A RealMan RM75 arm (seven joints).
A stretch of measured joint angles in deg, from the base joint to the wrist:
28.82, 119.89, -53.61, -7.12, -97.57, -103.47, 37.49
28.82, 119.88, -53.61, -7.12, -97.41, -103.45, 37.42
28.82, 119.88, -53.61, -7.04, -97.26, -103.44, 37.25
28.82, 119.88, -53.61, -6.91, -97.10, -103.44, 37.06
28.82, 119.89, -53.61, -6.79, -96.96, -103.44, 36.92
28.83, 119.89, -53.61, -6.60, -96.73, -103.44, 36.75
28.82, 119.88, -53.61, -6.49, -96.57, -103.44, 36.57
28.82, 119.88, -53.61, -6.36, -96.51, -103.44, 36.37
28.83, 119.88, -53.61, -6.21, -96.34, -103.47, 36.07
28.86, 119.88, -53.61, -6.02, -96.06, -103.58, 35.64
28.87, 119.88, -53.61, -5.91, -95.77, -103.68, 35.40
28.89, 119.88, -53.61, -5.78, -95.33, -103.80, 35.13
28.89, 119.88, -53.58, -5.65, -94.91, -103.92, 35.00
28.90, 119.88, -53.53, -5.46, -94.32, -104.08, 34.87
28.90, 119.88, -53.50, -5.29, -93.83, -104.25, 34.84
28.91, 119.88, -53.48, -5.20, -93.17, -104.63, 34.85
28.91, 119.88, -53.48, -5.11, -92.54, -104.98, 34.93
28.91, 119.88, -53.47, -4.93, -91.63, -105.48, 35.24
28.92, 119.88, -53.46, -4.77, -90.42, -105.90, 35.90
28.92, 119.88, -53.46, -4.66, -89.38, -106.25, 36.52
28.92, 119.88, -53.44, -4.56, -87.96, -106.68, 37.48
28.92, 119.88, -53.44, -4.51, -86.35, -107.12, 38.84
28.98, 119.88, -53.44, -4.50, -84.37, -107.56, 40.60
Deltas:
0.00, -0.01, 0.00, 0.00, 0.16, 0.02, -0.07
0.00, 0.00, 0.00, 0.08, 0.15, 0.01, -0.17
0.00, 0.00, 0.00, 0.13, 0.16, 0.00, -0.19
0.00, 0.01, 0.00, 0.12, 0.14, 0.00, -0.14
0.01, 0.00, 0.00, 0.19, 0.23, 0.00, -0.17
-0.01, -0.01, 0.00, 0.11, 0.16, 0.00, -0.18
0.00, 0.00, 0.00, 0.13, 0.06, 0.00, -0.20
0.01, 0.00, 0.00, 0.15, 0.17, -0.03, -0.30
0.03, 0.00, 0.00, 0.19, 0.28, -0.11, -0.43
0.01, 0.00, 0.00, 0.11, 0.29, -0.10, -0.24
0.02, 0.00, 0.00, 0.13, 0.44, -0.12, -0.27
0.00, 0.00, 0.03, 0.13, 0.42, -0.12, -0.13
0.01, 0.00, 0.05, 0.19, 0.59, -0.16, -0.13
0.00, 0.00, 0.03, 0.17, 0.49, -0.17, -0.03
0.01, 0.00, 0.02, 0.09, 0.66, -0.38, 0.01
0.00, 0.00, 0.00, 0.09, 0.63, -0.35, 0.08
0.00, 0.00, 0.01, 0.18, 0.91, -0.50, 0.31
0.01, 0.00, 0.01, 0.16, 1.21, -0.42, 0.66
0.00, 0.00, 0.00, 0.11, 1.04, -0.35, 0.62
0.00, 0.00, 0.02, 0.10, 1.42, -0.43, 0.96
0.00, 0.00, 0.00, 0.05, 1.61, -0.44, 1.36
0.06, 0.00, 0.00, 0.01, 1.98, -0.44, 1.76

